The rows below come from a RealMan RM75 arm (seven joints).
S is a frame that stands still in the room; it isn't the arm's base.
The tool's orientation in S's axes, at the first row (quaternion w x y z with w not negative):
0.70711, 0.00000, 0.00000, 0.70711
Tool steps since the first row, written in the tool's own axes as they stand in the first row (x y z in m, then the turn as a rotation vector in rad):
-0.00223, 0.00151, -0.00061, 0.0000, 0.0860, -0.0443
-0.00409, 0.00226, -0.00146, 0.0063, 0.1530, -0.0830
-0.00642, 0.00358, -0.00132, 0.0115, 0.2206, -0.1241
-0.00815, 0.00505, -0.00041, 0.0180, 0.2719, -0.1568
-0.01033, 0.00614, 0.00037, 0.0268, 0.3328, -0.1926
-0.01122, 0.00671, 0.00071, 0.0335, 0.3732, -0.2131
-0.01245, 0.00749, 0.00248, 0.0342, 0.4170, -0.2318
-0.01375, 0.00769, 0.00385, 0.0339, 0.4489, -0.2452
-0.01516, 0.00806, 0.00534, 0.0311, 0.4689, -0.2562
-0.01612, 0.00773, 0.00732, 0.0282, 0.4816, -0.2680
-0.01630, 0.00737, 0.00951, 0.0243, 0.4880, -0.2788
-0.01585, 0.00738, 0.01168, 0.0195, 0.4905, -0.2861
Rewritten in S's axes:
-0.00151, -0.00223, -0.00061, -0.0860, 0.0000, -0.0443
-0.00226, -0.00409, -0.00146, -0.1530, 0.0063, -0.0830
-0.00358, -0.00642, -0.00132, -0.2206, 0.0115, -0.1241
-0.00505, -0.00815, -0.00041, -0.2719, 0.0180, -0.1568
-0.00614, -0.01033, 0.00037, -0.3328, 0.0268, -0.1926
-0.00671, -0.01122, 0.00071, -0.3732, 0.0335, -0.2131
-0.00749, -0.01245, 0.00248, -0.4170, 0.0342, -0.2318
-0.00769, -0.01375, 0.00385, -0.4489, 0.0339, -0.2452
-0.00806, -0.01516, 0.00534, -0.4689, 0.0311, -0.2562
-0.00773, -0.01612, 0.00732, -0.4816, 0.0282, -0.2680
-0.00737, -0.01630, 0.00951, -0.4880, 0.0243, -0.2788
-0.00738, -0.01585, 0.01168, -0.4905, 0.0195, -0.2861

